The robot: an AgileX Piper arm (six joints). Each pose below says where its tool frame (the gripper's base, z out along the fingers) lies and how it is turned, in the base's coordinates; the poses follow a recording.
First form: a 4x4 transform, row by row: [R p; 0 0 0 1], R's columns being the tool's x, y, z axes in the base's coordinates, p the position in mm. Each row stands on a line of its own.
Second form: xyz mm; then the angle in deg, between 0 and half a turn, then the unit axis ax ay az. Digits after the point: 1 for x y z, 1 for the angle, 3 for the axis.
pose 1, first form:
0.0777 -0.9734 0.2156 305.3
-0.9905 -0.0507 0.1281 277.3
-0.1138 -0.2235 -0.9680 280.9
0 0 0 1
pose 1, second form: 305.3 277.3 280.9 166.1 -0.729 0.683 -0.035
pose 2, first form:
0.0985 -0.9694 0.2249 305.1
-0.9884 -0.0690 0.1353 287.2
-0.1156 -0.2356 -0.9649 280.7
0 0 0 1
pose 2, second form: 305.1 287.2 280.7 165.4 -0.736 0.676 -0.038
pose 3, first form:
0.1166 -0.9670 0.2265 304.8
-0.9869 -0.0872 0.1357 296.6
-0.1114 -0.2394 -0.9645 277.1
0 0 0 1
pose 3, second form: 304.8 296.6 277.1 165.4 -0.742 0.669 -0.039
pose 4, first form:
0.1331 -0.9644 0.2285 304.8
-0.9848 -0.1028 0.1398 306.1
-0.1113 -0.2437 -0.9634 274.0
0 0 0 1
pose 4, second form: 304.8 306.1 274.0 165.1 -0.748 0.663 -0.040
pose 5, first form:
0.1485 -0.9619 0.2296 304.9
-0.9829 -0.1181 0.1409 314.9
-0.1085 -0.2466 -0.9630 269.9
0 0 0 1
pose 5, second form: 304.9 314.9 269.9 165.1 -0.753 0.657 -0.041
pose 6, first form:
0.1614 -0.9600 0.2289 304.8
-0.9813 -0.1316 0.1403 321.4
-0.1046 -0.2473 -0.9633 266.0
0 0 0 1
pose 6, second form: 304.8 321.4 266.0 165.2 -0.757 0.652 -0.042
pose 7, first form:
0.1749 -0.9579 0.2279 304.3
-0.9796 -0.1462 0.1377 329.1
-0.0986 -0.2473 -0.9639 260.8
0 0 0 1
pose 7, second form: 304.3 329.1 260.8 165.4 -0.762 0.646 -0.043
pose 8, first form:
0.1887 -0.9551 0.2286 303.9
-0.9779 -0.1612 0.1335 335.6
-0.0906 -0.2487 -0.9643 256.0
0 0 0 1
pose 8, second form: 303.9 335.6 256.0 165.6 -0.767 0.640 -0.046
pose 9, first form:
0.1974 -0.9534 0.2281 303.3
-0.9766 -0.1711 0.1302 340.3
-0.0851 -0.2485 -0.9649 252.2
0 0 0 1
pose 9, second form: 303.3 340.3 252.2 165.8 -0.770 0.637 -0.047
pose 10, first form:
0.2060 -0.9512 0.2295 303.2
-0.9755 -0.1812 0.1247 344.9
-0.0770 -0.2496 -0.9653 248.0
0 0 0 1
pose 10, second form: 303.2 344.9 248.0 166.0 -0.773 0.633 -0.050
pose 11, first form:
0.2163 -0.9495 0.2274 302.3
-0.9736 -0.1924 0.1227 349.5
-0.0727 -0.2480 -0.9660 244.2
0 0 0 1
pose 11, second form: 302.3 349.5 244.2 166.2 -0.776 0.629 -0.051
